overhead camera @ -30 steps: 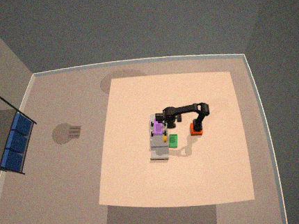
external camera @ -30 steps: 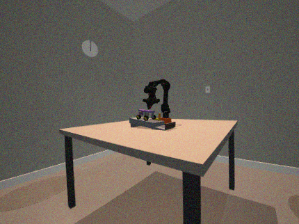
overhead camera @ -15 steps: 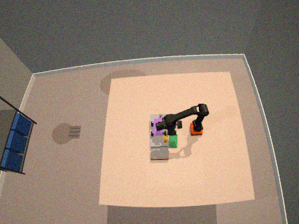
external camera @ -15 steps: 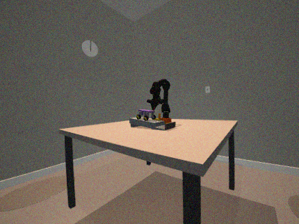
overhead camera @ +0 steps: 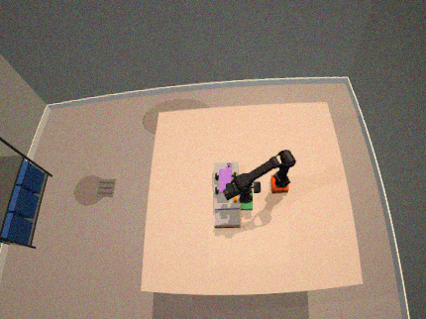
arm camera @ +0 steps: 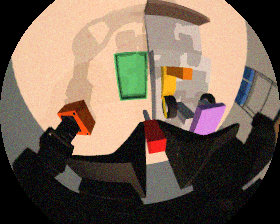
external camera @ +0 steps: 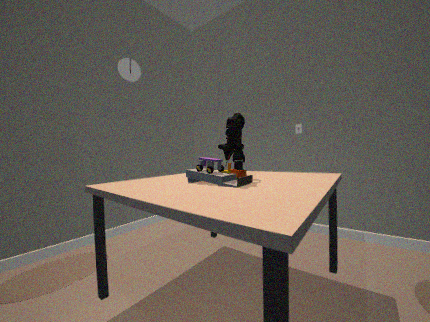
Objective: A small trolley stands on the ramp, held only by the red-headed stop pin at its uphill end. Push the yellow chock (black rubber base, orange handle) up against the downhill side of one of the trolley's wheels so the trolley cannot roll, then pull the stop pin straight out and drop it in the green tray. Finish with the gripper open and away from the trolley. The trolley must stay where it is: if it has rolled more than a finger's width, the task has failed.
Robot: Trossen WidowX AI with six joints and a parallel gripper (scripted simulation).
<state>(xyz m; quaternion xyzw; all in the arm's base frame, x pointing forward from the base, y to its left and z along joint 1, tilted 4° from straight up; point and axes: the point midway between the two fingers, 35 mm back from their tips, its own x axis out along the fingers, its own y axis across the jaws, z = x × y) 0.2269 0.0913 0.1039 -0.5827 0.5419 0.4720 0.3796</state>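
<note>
Right now the yellow chock is 5 cm ahead of my gripper tip, 3 cm to the left of it and 6 cm below it. From my gripper tip the other things lie so: grey ramp: 11 cm ahead, 5 cm to the right, 9 cm below; then red-headed stop pin: right at my gripper tip; then purple-topped trolley: 11 cm ahead, 5 cm to the right, 3 cm below.
</note>
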